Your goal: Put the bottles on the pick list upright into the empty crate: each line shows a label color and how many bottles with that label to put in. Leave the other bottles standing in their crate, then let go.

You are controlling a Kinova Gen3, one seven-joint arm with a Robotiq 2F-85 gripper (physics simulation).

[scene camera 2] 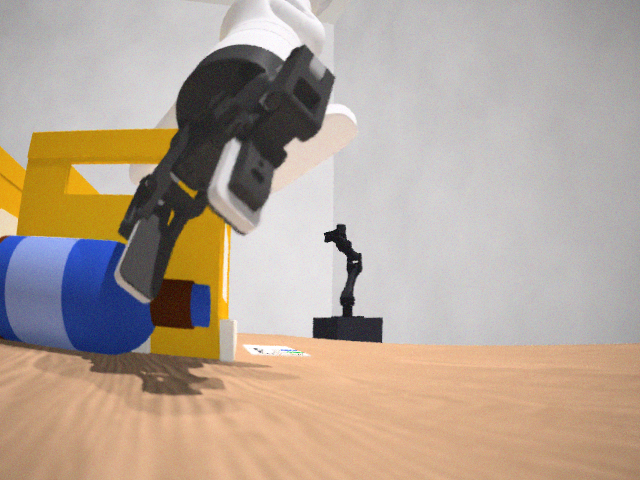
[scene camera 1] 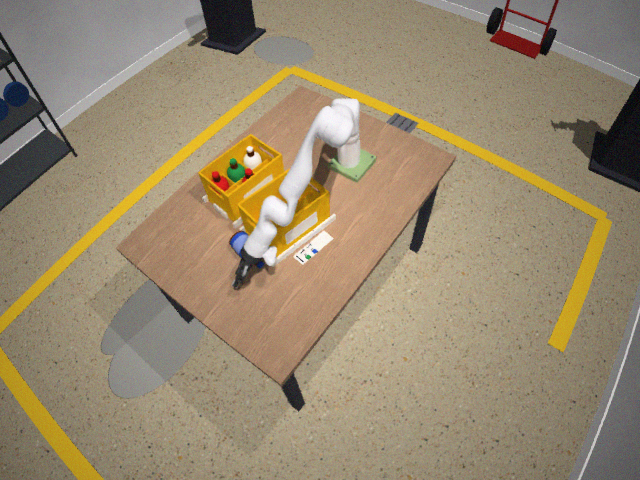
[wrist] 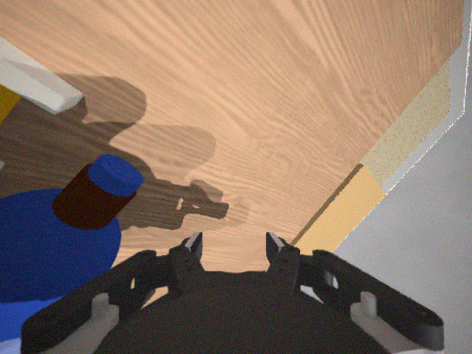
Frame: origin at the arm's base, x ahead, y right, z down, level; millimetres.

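Seen in the pictures: gripper, fingertip midpoint: (scene camera 2: pixel 174 258) (scene camera 1: pixel 235 280) (wrist: pixel 234 242); arm's base at its link origin: (scene camera 1: pixel 348 159).
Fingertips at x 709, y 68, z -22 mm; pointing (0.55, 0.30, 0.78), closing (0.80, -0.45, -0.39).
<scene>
Offsets run from my fingertips to a thing's middle. Level surfaces: height alone.
A blue-labelled bottle @(dz +14, dx -125, dy +33 mm) (scene camera 1: pixel 238 241) (scene camera 2: pixel 38 294) (wrist: pixel 60 245) lies on its side beside the end wall of the near yellow crate @(dz -37, dx -310, dy -14 mm) (scene camera 1: pixel 320 207) (scene camera 2: pixel 103 214). My gripper (scene camera 1: pixel 236 284) (scene camera 2: pixel 188 248) (wrist: pixel 234 242) is open and empty, low over the table near the bottle's neck, tilted. In the scene camera 2 view one finger overlaps the bottle's shoulder; contact is unclear. The far crate @(dz -37, dx -374, dy +229 mm) (scene camera 1: pixel 219 198) holds a green bottle @(dz -35, dx -382, dy +272 mm) (scene camera 1: pixel 235 170), a white bottle @(dz -35, dx -468, dy +252 mm) (scene camera 1: pixel 252 159) and red bottles @(dz -35, dx -295, dy +292 mm) (scene camera 1: pixel 219 180) @(dz -35, dx -366, dy +183 mm) (scene camera 1: pixel 248 174). The pick list @(dz +50, dx -274, dy -150 mm) (scene camera 1: pixel 313 248) (scene camera 2: pixel 276 350) shows green and blue icons; its counts are unreadable. The arm hides much of the near crate's inside.
A white rail @(dz +36, dx -279, dy -108 mm) (scene camera 1: pixel 305 238) (scene camera 2: pixel 227 341) (wrist: pixel 55 95) runs along the near crate's side. The arm stands on a green base plate (scene camera 1: pixel 361 170) behind the crates and reaches over the near crate. The table @(dz +51 mm) (scene camera 1: pixel 310 310) ends a little beyond the gripper.
</scene>
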